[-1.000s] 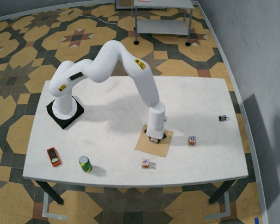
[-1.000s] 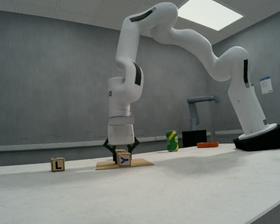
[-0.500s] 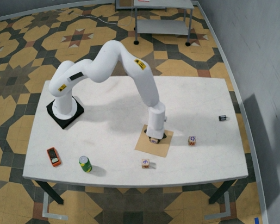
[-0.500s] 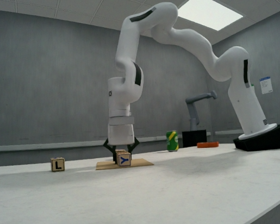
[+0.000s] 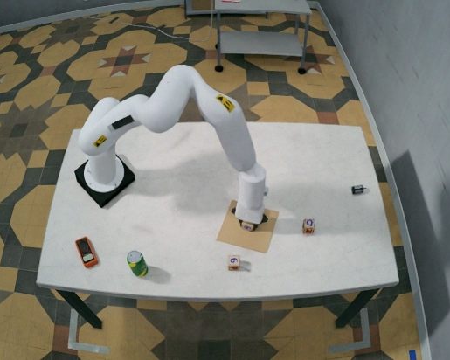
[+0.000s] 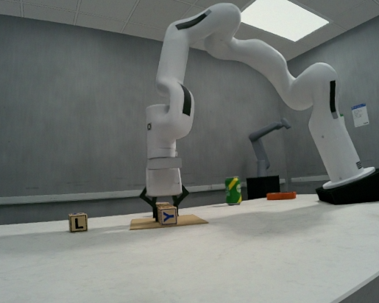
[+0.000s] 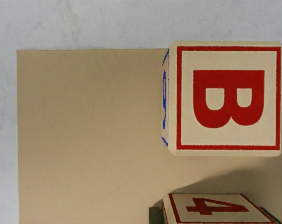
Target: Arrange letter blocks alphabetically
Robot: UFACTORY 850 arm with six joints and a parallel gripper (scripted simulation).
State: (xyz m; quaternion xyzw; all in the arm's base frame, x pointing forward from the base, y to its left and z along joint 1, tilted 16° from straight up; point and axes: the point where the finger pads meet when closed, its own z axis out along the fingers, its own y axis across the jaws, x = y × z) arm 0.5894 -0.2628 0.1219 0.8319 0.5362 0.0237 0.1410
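Right now the J block is right at my hand. Round my hand: tan mat 20 mm below; Q block 240 mm ahead, 50 mm to the right; green can 440 mm behind, 160 mm to the right, 40 mm above.
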